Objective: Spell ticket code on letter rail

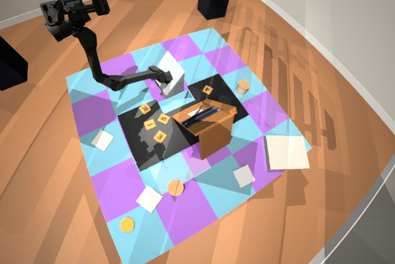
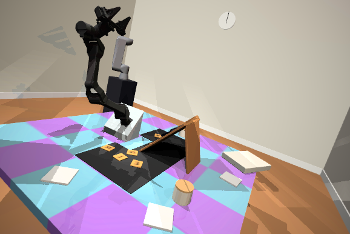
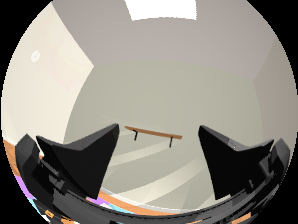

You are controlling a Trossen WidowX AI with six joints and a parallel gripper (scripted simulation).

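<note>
Right now the orange letter tile marked p is 10 mm ahead of my gripper tip, 510 mm to the left of it and 720 mm below it. Also, from my gripper tip: black mat 80 mm ahead, 280 mm to the left, 730 mm below; then letter tile 90 mm ahead, 60 mm to the left, 720 mm below; then white ticket 170 mm ahead, 320 mm to the left, 630 mm below.
</note>
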